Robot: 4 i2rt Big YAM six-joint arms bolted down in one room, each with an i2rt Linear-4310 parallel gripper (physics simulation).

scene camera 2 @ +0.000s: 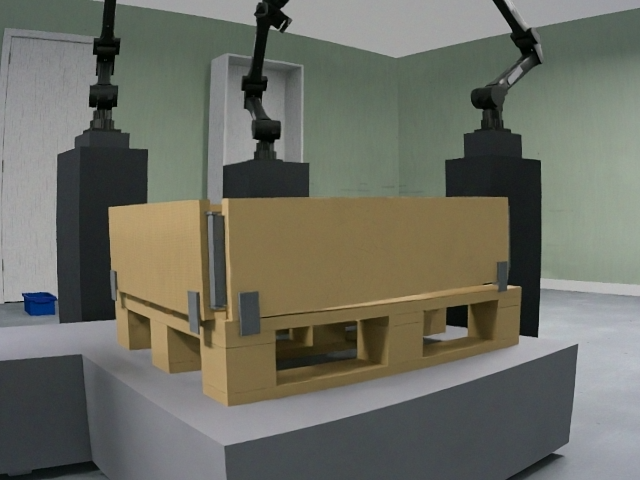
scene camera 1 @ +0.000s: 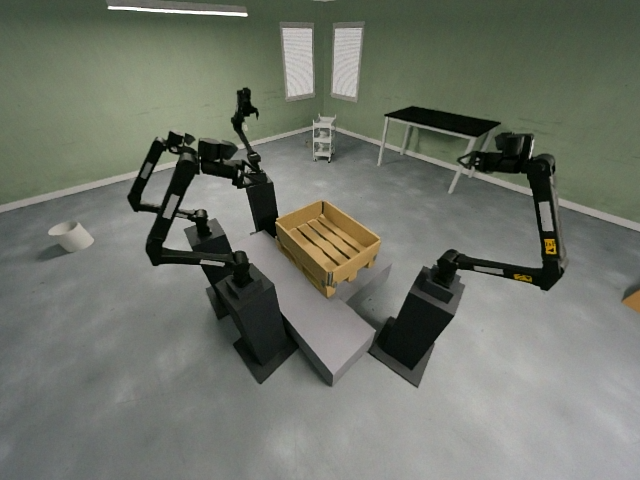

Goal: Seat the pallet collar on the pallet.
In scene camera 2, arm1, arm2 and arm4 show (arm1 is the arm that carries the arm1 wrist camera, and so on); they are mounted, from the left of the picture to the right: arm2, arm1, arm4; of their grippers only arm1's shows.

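Observation:
The tan pallet collar [scene camera 1: 305, 251] [scene camera 2: 361, 253] lies upright around the top of the wooden pallet [scene camera 1: 353, 276] [scene camera 2: 248, 366]. In scene camera 2 its grey corner brackets hang at the deck edge; a strip of deck shows under the long side towards the right, and a dark gap under the short side. Whether it is fully down cannot be told. Arm1's gripper [scene camera 2: 279, 18] is high at the top, its fingers unclear. In scene camera 1 the front-left gripper [scene camera 1: 241, 174], back gripper [scene camera 1: 254, 112] and right gripper [scene camera 1: 465, 159] are in the air, away from the collar; the middle-left arm's gripper is partly hidden.
The pallet stands on a grey platform [scene camera 1: 330, 330] [scene camera 2: 361, 428] between the black pedestals [scene camera 1: 258, 320] [scene camera 2: 491, 206]. A black-topped table [scene camera 1: 442, 120] and a white cart [scene camera 1: 323, 140] stand at the back, a white bin [scene camera 1: 72, 237] at the left. A blue crate [scene camera 2: 39, 304] is at the left.

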